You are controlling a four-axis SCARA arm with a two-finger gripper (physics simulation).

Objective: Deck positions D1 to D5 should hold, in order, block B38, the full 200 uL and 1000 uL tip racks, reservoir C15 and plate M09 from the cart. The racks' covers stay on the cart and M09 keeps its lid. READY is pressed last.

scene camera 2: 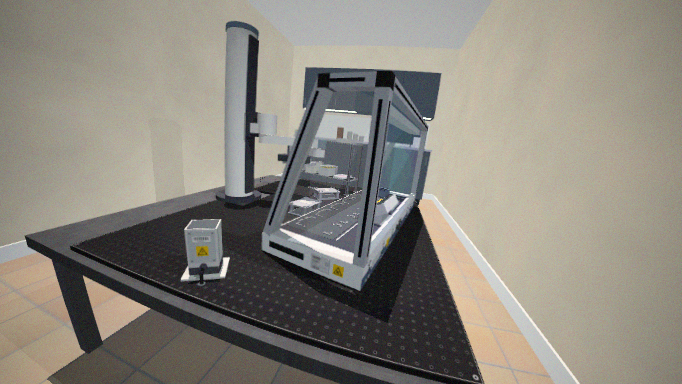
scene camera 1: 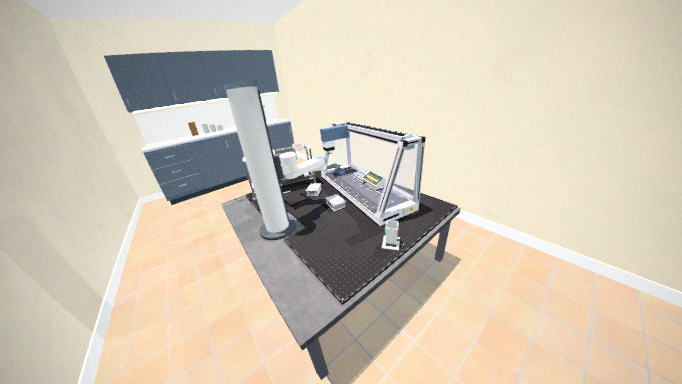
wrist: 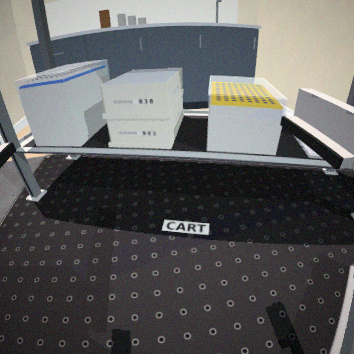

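My gripper (wrist: 146, 111) is open and empty, its dark fingers spread at the left and right edges of the wrist view, before the lower shelf of the cart (wrist: 190, 155). There, block B38 (wrist: 142, 95) sits on a similar white block (wrist: 140, 133), whose label is hard to read. Left of them stands a tall white box with a blue stripe (wrist: 60, 112). To the right is a white rack with a yellow top under a clear cover (wrist: 242, 125). Behind the right finger, a flat white thing (wrist: 306, 146) partly shows. C15 and M09 cannot be made out. The deck (scene camera 1: 357, 192) (scene camera 2: 325, 225) bears position marks.
The deck's frame (scene camera 1: 395, 175) (scene camera 2: 372, 175) stands beside two low white platforms (scene camera 1: 314, 189) (scene camera 1: 336, 202). A yellow-green panel (scene camera 1: 372, 178) is at the deck's back and a blue rack (scene camera 1: 340, 170) at its far end. A grey box (scene camera 1: 392, 232) (scene camera 2: 202, 245) stands near the table edge.
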